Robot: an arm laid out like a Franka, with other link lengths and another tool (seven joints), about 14 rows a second.
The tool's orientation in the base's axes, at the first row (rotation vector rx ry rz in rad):
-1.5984 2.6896 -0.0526
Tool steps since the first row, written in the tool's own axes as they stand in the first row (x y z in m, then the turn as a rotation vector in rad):
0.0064 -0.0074 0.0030 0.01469 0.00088 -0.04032
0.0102 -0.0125 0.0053 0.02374 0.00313 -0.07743
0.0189 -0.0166 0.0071 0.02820 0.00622 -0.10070
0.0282 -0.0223 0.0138 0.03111 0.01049 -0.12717
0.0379 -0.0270 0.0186 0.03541 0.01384 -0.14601
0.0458 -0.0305 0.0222 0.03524 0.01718 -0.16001
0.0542 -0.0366 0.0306 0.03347 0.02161 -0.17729
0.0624 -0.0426 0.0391 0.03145 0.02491 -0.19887
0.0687 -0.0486 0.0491 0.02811 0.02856 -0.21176
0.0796 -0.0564 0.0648 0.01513 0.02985 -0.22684
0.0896 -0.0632 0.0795 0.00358 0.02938 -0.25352
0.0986 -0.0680 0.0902 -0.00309 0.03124 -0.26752
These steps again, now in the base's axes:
0.0035 -0.0092 -0.0027 -0.00892 -0.01157 0.04036
0.0062 -0.0150 -0.0048 -0.01626 -0.01761 0.07742
0.0057 -0.0247 -0.0064 -0.02175 -0.01953 0.10060
0.0065 -0.0357 -0.0128 -0.02763 -0.01945 0.12692
0.0061 -0.0466 -0.0174 -0.03315 -0.02120 0.14566
0.0055 -0.0553 -0.0208 -0.03639 -0.01914 0.15953
0.0071 -0.0658 -0.0289 -0.03991 -0.01508 0.17663
0.0087 -0.0760 -0.0372 -0.04245 -0.01124 0.19807
0.0112 -0.0847 -0.0469 -0.04441 -0.00627 0.21080
0.0133 -0.0983 -0.0623 -0.03976 0.00608 0.22574
0.0149 -0.1107 -0.0766 -0.03457 0.01660 0.25234
0.0151 -0.1211 -0.0871 -0.03340 0.02366 0.26623

